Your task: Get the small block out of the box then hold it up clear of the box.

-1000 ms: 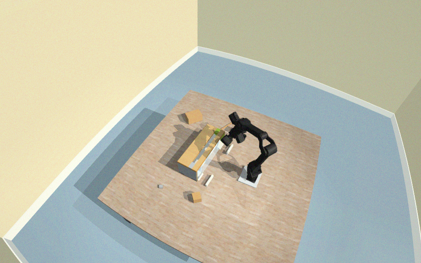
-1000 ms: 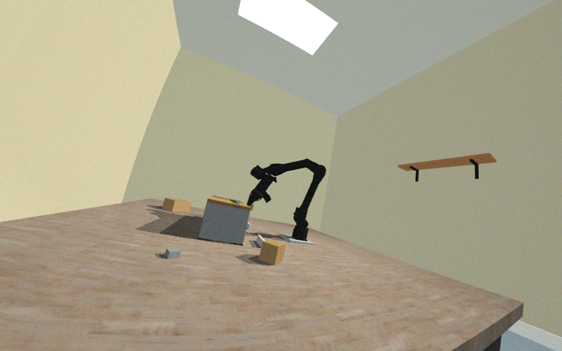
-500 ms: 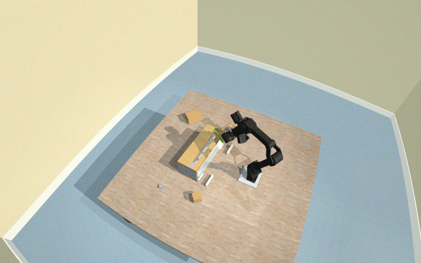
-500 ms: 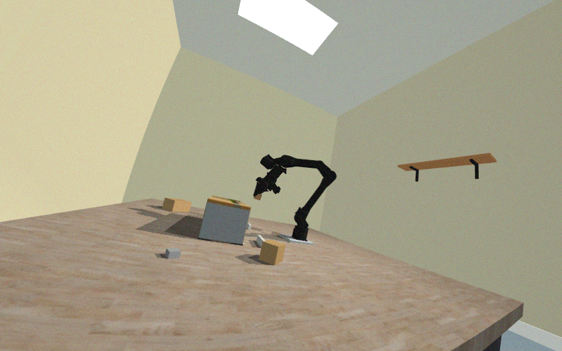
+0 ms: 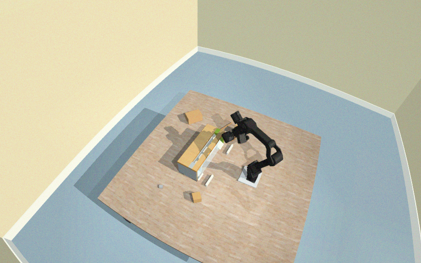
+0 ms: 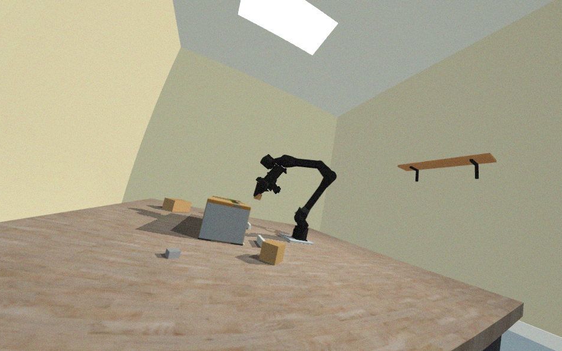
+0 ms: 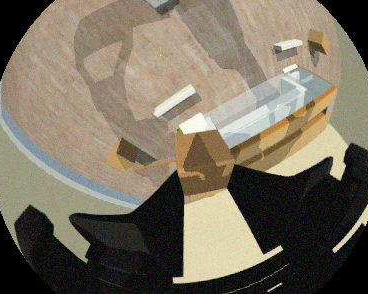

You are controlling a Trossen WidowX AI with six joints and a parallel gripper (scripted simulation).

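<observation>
Right now the brown block is 10 mm behind my gripper tip and 10 mm to the left of it. From my gripper tip the other things lie so: clear-fronted box 100 mm ahead, 130 mm to the left, 110 mm below; grey block 240 mm ahead, 490 mm to the left, 160 mm below.
</observation>
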